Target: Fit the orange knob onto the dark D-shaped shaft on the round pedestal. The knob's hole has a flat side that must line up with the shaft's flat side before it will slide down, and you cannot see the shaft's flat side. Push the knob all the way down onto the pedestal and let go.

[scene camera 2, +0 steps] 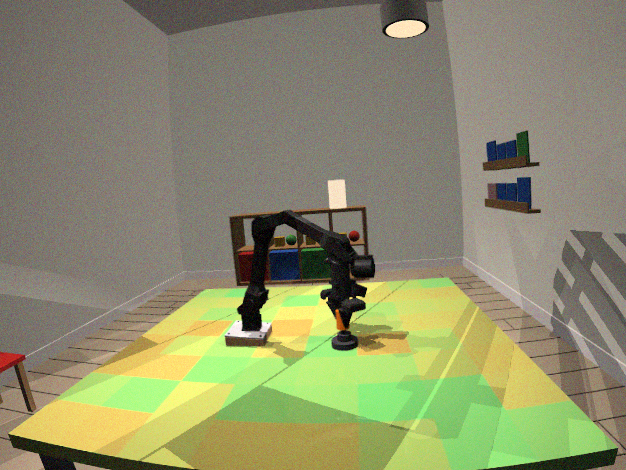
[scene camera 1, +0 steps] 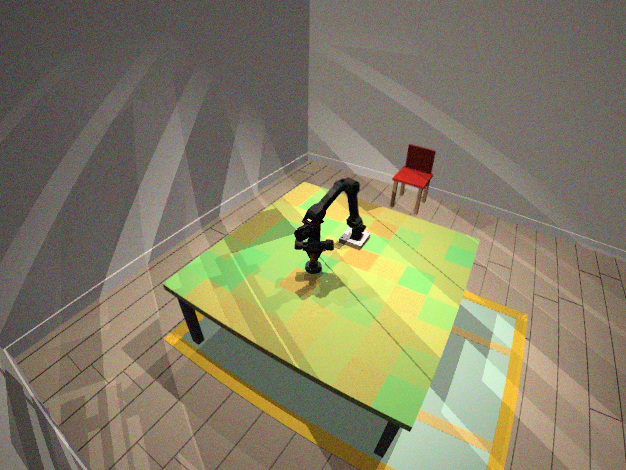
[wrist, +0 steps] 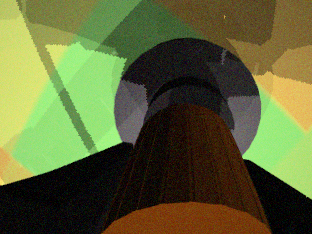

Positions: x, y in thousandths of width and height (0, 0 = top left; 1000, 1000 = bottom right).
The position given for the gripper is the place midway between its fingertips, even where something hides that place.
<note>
In view: the gripper (scene camera 2: 547, 693) and a pedestal (wrist: 588, 301).
The gripper shows as well in the wrist view (wrist: 595, 694).
</note>
